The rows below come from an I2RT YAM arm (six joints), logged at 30 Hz.
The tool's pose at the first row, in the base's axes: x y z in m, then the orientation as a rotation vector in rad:
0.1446, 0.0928, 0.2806, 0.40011, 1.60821, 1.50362
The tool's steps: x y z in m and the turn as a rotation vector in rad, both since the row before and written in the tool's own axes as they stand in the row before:
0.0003, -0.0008, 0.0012, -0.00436, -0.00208, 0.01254
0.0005, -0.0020, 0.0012, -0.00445, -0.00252, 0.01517
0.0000, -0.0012, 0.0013, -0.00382, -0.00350, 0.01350
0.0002, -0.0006, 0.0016, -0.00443, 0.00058, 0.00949
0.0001, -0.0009, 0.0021, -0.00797, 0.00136, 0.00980
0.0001, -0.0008, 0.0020, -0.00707, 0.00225, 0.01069
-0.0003, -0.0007, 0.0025, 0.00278, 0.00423, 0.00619
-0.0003, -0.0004, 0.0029, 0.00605, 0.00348, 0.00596
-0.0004, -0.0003, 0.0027, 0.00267, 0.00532, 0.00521
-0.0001, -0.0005, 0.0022, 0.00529, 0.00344, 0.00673
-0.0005, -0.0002, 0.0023, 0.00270, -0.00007, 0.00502
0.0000, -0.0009, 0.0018, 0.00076, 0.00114, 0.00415
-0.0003, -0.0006, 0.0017, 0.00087, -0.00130, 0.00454
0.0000, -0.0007, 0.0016, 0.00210, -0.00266, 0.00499
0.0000, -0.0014, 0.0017, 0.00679, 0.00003, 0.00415
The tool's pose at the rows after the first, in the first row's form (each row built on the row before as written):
0.1456, 0.0936, 0.2799, 0.40990, 1.60328, 1.51540
0.1469, 0.0943, 0.2780, 0.42222, 1.59789, 1.52900
0.1483, 0.0949, 0.2770, 0.43415, 1.59216, 1.54042
0.1496, 0.0960, 0.2766, 0.43943, 1.58896, 1.55106
0.1514, 0.0973, 0.2760, 0.44248, 1.58333, 1.56486
0.1531, 0.0985, 0.2755, 0.44614, 1.57908, 1.57906
0.1554, 0.0998, 0.2753, 0.44987, 1.58467, 1.58362
0.1579, 0.1014, 0.2754, 0.45573, 1.59250, 1.58527
0.1602, 0.1028, 0.2756, 0.45780, 1.59881, 1.58966
0.1620, 0.1041, 0.2754, 0.46396, 1.60597, 1.59239
0.1641, 0.1052, 0.2756, 0.46982, 1.60826, 1.59410
0.1657, 0.1063, 0.2750, 0.47302, 1.60977, 1.59716
0.1673, 0.1071, 0.2747, 0.47840, 1.60955, 1.59927
0.1687, 0.1081, 0.2742, 0.48581, 1.60938, 1.60015
0.1703, 0.1090, 0.2731, 0.49300, 1.61529, 1.59825

